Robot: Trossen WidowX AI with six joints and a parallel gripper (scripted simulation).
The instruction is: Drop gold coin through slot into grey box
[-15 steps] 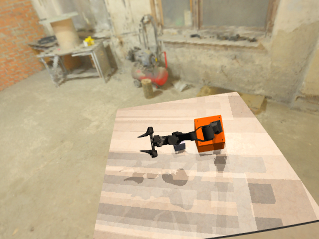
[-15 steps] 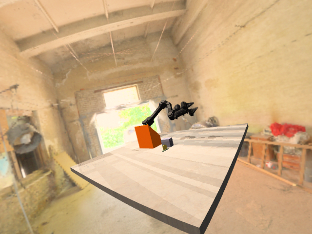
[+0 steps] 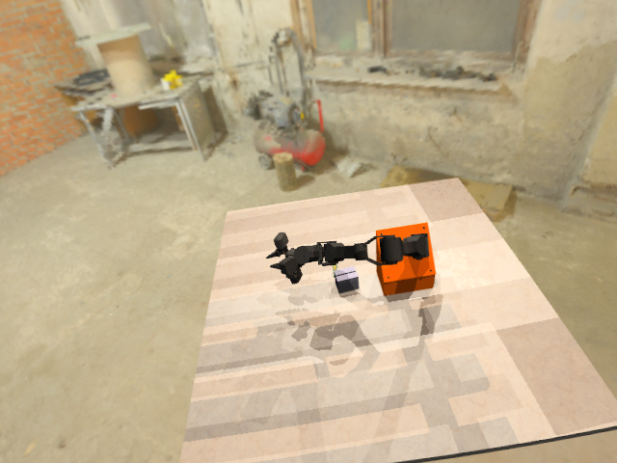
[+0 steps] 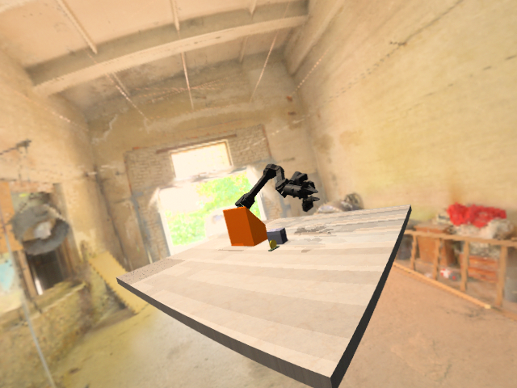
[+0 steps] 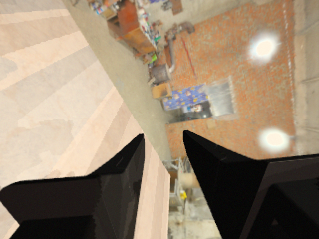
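Right now my gripper tip is 24 cm past the gold coin, 12 cm to the left of it and 19 cm above it.
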